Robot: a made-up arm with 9 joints. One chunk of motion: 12 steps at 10 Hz.
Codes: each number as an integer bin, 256 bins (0 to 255) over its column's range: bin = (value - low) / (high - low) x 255, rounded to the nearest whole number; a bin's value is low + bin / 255 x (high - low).
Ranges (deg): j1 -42..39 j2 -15..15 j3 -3..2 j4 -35..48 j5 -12..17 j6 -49..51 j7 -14..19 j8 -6..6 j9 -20..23
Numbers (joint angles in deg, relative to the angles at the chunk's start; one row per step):
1: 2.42 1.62 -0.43 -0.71 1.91 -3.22 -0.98 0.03 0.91
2: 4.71 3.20 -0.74 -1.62 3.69 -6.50 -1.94 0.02 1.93
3: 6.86 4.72 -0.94 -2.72 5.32 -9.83 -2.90 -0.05 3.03
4: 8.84 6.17 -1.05 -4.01 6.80 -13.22 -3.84 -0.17 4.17
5: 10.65 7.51 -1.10 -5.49 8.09 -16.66 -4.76 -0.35 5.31
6: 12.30 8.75 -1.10 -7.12 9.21 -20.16 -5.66 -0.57 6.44
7: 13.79 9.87 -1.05 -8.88 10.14 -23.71 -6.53 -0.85 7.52
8: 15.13 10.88 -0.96 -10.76 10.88 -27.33 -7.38 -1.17 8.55
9: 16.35 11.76 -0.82 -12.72 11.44 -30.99 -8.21 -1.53 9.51
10: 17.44 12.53 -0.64 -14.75 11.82 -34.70 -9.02 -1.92 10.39
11: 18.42 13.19 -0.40 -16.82 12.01 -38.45 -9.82 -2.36 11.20
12: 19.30 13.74 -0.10 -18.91 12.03 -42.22 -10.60 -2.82 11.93
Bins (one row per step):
1: 140 141 131 105 122 117 101 128 124
2: 147 155 115 103 138 108 93 128 130
3: 154 168 105 99 152 100 86 126 137
4: 160 180 99 95 165 91 79 124 143
5: 166 191 97 91 177 82 71 120 150
6: 171 202 97 86 187 74 64 115 157
7: 176 211 99 80 195 64 58 109 163
8: 180 220 104 74 201 55 51 103 169
9: 184 227 111 68 206 46 45 95 175
10: 187 234 120 62 209 36 38 87 180
11: 190 240 133 56 211 27 32 77 185
12: 193 244 148 49 211 17 26 68 189

